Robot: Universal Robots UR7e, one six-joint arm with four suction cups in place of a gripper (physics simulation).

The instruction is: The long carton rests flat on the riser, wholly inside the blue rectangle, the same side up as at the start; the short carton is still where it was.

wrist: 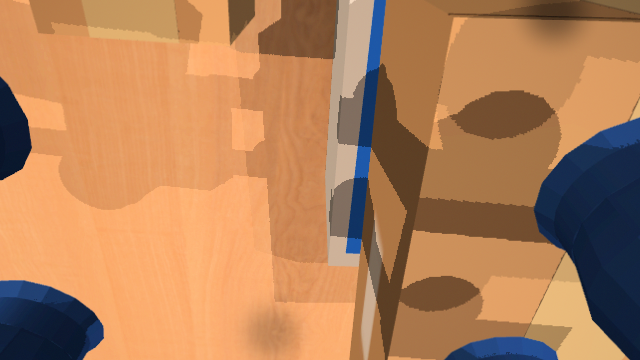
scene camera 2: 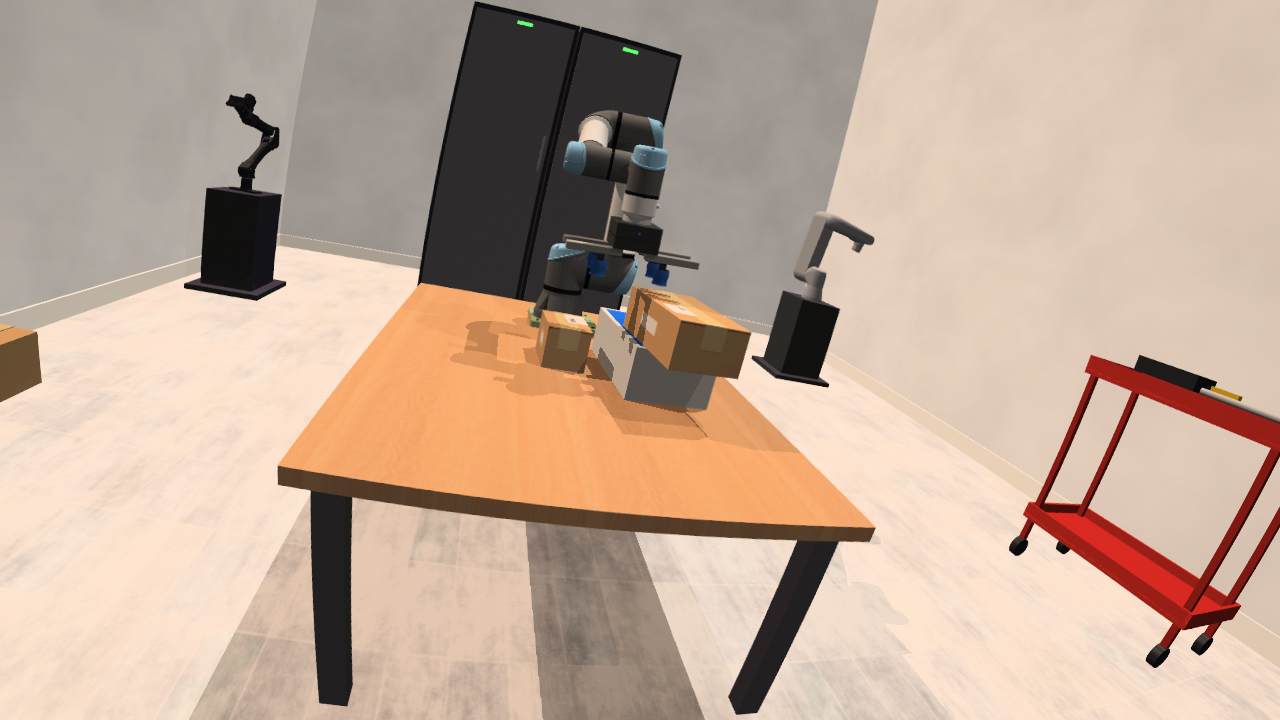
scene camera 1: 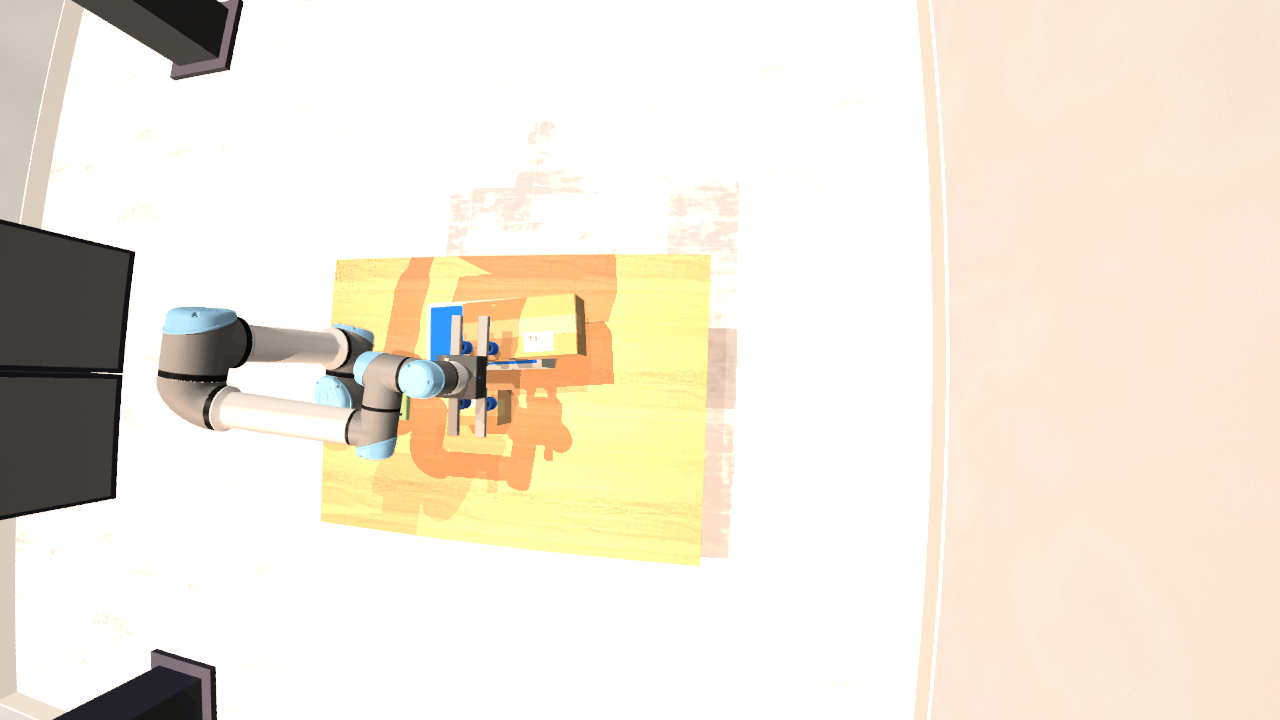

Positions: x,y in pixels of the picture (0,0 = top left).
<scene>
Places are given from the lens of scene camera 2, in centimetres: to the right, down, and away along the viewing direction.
my suction head (scene camera 2: 660,277): 4, -18, 124
long carton (scene camera 2: 685,335): 9, -5, 108
The marked spots on the long carton and my suction head are 21 cm apart.
</scene>
